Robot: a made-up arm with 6 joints. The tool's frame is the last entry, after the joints.
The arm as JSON. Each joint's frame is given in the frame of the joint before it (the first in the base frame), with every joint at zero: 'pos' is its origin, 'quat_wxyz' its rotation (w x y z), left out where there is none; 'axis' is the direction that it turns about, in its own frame. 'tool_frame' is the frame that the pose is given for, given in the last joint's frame.
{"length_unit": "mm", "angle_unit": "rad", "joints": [
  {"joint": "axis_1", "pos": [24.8, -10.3, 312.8], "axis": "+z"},
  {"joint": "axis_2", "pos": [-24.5, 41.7, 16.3], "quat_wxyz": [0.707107, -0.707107, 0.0, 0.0], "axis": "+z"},
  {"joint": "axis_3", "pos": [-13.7, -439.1, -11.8], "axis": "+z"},
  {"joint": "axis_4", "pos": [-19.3, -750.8, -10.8], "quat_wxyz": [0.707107, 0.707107, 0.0, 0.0], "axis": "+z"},
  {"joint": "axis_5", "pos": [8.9, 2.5, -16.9], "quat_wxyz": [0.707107, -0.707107, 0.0, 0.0], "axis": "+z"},
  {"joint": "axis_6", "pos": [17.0, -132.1, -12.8], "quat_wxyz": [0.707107, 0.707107, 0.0, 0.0], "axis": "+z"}
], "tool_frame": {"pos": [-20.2, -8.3, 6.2], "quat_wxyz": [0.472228, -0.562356, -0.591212, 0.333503]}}
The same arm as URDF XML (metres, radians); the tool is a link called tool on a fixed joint. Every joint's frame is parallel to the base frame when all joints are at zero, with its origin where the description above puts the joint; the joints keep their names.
<robot name="arm">
  <joint name="axis_1" type="continuous">
    <parent link="base"/>
    <child link="link1"/>
    <origin xyz="0.0248 -0.0103 0.3128"/>
    <axis xyz="0 0 1"/>
  </joint>
  <joint name="axis_2" type="continuous">
    <parent link="link1"/>
    <child link="link2"/>
    <origin xyz="-0.0245 0.0417 0.0163"/>
    <axis xyz="0 1 0"/>
  </joint>
  <joint name="axis_3" type="continuous">
    <parent link="link2"/>
    <child link="link3"/>
    <origin xyz="-0.0137 -0.0118 0.4391"/>
    <axis xyz="0 1 0"/>
  </joint>
  <joint name="axis_4" type="continuous">
    <parent link="link3"/>
    <child link="link4"/>
    <origin xyz="-0.0193 -0.0108 0.7508"/>
    <axis xyz="0 0 1"/>
  </joint>
  <joint name="axis_5" type="continuous">
    <parent link="link4"/>
    <child link="link5"/>
    <origin xyz="0.0089 0.0025 -0.0169"/>
    <axis xyz="0 1 0"/>
  </joint>
  <joint name="axis_6" type="continuous">
    <parent link="link5"/>
    <child link="link6"/>
    <origin xyz="0.017 -0.0128 0.1321"/>
    <axis xyz="0 0 1"/>
  </joint>
  <joint name="tool_fixed" type="fixed">
    <parent link="link6"/>
    <child link="tool"/>
    <origin xyz="-0.0202 -0.0083 0.0062" rpy="-1.9148 -0.1843 1.4909"/>
  </joint>
  <link name="base"/>
  <link name="link1"/>
  <link name="link2"/>
  <link name="link3"/>
  <link name="link4"/>
  <link name="link5"/>
  <link name="link6"/>
  <link name="tool"/>
</robot>

